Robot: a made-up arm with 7 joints.
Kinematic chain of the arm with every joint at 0, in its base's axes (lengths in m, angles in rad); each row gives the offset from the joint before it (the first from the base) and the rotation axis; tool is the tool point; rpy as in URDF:
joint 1: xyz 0 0 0.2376 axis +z
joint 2: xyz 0 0 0 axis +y
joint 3: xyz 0 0 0.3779 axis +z
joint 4: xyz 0.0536 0 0 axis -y
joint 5: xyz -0.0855 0 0.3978 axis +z
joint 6: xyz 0 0 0 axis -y
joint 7: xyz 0.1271 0 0 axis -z
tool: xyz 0 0 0 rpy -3.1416 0 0
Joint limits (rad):
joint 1: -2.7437..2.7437
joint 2: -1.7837..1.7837
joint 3: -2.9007..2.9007
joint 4: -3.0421..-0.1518
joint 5: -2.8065..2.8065
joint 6: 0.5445..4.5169
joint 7: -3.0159..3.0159
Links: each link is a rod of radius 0.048 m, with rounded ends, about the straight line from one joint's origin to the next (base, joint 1, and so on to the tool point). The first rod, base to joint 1, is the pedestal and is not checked.
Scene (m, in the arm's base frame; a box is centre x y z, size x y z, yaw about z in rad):
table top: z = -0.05
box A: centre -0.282 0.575 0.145 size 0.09 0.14 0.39 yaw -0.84
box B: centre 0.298 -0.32 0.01 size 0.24 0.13 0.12 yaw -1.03
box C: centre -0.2 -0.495 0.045 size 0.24 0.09 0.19 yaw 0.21
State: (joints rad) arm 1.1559 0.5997 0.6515 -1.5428 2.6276 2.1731 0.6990
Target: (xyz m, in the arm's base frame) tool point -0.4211 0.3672 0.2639
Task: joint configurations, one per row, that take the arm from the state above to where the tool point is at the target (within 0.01 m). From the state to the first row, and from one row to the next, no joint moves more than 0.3 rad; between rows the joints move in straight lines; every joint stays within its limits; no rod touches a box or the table.
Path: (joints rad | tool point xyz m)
1: 1.2278 0.3794 0.8756 -1.5085 2.5874 2.3051 0.8364 | -0.1943 0.6128 0.4874
2: 1.2997 0.1590 1.0997 -1.4742 2.5472 2.4371 0.9739 | -0.3374 0.4608 0.6158
3: 1.3717 -0.0613 1.3238 -1.4400 2.5070 2.5691 1.1113 | -0.4439 0.2532 0.6865
4: 1.4436 -0.2817 1.5479 -1.4057 2.4668 2.7012 1.2487 | -0.5000 0.0190 0.6911
5: 1.4831 -0.0713 1.4253 -1.4621 2.5800 2.6270 1.0701 | -0.4873 0.1455 0.6657
6: 1.5226 0.1390 1.3027 -1.5185 2.6933 2.5529 0.8915 | -0.4792 0.2584 0.6012
7: 1.5621 0.3493 1.1801 -1.5749 2.8065 2.4788 0.7129 | -0.4741 0.3478 0.5028
8: 1.5605 0.4410 1.1019 -1.7609 2.7597 2.3719 0.7059 | -0.4547 0.3717 0.3815
9: 1.5590 0.5327 1.0238 -1.9470 2.7129 2.2650 0.6990 | -0.4211 0.3672 0.2639

